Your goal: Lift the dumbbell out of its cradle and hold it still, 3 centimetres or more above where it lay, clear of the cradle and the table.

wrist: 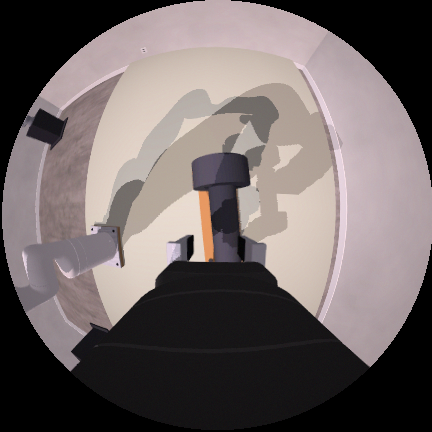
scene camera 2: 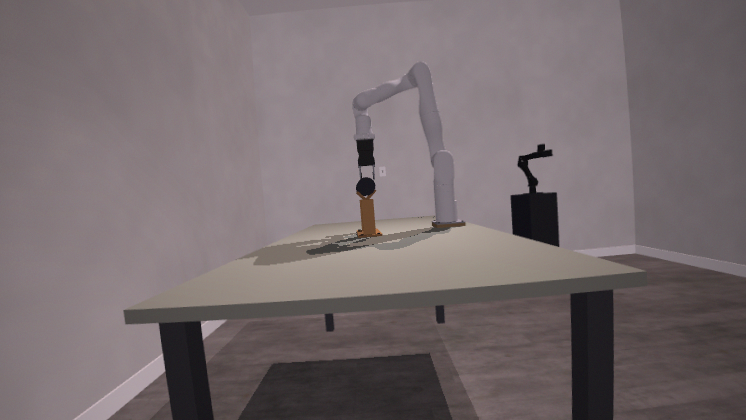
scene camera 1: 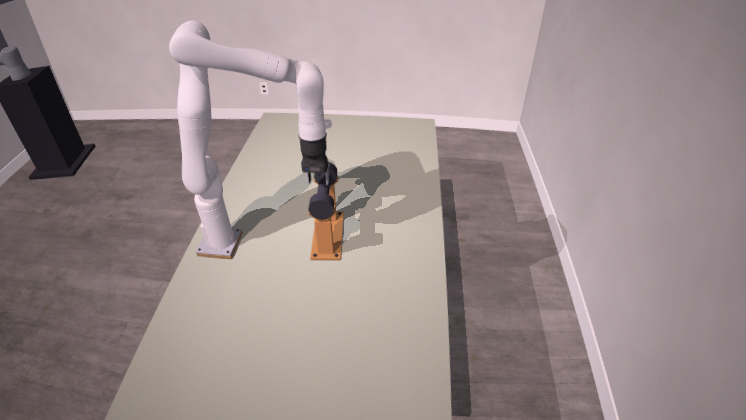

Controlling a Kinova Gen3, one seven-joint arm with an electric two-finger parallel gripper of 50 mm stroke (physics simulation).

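Places are measured from the arm's base along level axes (x ahead, y left, z up), in millimetres.
Pixels of known places: gripper, fingertip midpoint: [wrist: 215, 244] [scene camera 1: 318, 182]; arm's base at its link origin: [wrist: 105, 245] [scene camera 2: 445, 221] [scene camera 1: 221, 239].
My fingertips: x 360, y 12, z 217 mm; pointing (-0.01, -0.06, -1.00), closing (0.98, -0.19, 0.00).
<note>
For each thing: its top centre in the pictures, then the offset to it from my fingertips. Level surfaces: height alone.
- dark dumbbell at its top centre: [wrist: 228, 240] [scene camera 1: 322, 179] [scene camera 2: 364, 178] dy +3, dx +15, dz +7 mm
- orange cradle at its top centre: [wrist: 224, 231] [scene camera 1: 324, 193] [scene camera 2: 365, 191] dy +4, dx +15, dz -48 mm
- table at its surface level: dz -239 mm
The dark dumbbell [scene camera 1: 321, 206] [scene camera 2: 365, 186] [wrist: 220, 172] lies level in the top of the orange cradle [scene camera 1: 323, 237] [scene camera 2: 368, 216] [wrist: 205, 220], which stands on the table. My gripper [scene camera 1: 318, 180] [scene camera 2: 366, 176] [wrist: 215, 244] is open, empty and points straight down over the handle. In the wrist view the handle runs between the two fingers in line with the picture, closer to the right finger than to the left. The near head partly hides the fingertips in scene camera 2, so I cannot tell how far down beside the handle they reach.
The arm's base [scene camera 1: 218, 245] [scene camera 2: 447, 221] [wrist: 107, 245] is bolted to the table [scene camera 1: 292, 333] [scene camera 2: 386, 271] [wrist: 165, 75], to the cradle's left in scene camera 1. A black pedestal [scene camera 1: 44, 122] [scene camera 2: 535, 216] [wrist: 46, 127] stands on the floor away from the table.
</note>
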